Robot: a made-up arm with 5 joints.
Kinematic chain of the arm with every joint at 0, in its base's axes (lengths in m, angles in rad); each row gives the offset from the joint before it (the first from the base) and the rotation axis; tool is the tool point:
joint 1: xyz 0 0 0.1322 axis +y
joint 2: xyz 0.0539 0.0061 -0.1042 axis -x
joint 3: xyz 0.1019 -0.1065 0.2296 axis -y
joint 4: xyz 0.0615 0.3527 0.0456 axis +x
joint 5: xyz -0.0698 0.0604 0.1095 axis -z
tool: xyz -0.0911 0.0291 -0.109
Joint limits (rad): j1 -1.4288..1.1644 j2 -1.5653..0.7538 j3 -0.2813..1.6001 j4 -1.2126..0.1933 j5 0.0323..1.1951
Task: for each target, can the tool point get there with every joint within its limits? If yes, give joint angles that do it. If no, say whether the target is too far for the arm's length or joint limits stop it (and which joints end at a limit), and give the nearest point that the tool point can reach.
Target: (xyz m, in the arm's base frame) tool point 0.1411 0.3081 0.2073
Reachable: yes | joints -0.3179 -0.0129 1.1959 -0.9788 0.1430
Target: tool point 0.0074 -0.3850 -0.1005
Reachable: no: joint limits stop it (at a limit: joint 1, joint 2, joint 3, joint 4, joint 5) | nearest point 0.2835 -0.2101 -0.0249 | short by 0.335 m
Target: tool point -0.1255 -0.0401 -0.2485
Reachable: no: joint limits stop it (at a limit: joint 2, joint 4, joint 5) | nearest point -0.0859 0.2966 -0.1283 | short by 0.360 m
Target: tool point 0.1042 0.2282 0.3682
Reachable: yes | joints -0.4286 -0.4749 1.0730 -0.9992 0.7151
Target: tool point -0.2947 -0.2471 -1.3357
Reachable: no: too far | nearest point -0.0587 0.3217 -0.1604 | short by 1.327 m
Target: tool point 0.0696 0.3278 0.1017
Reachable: yes | joints 0.6596 0.1436 0.1436 -1.0552 0.2340
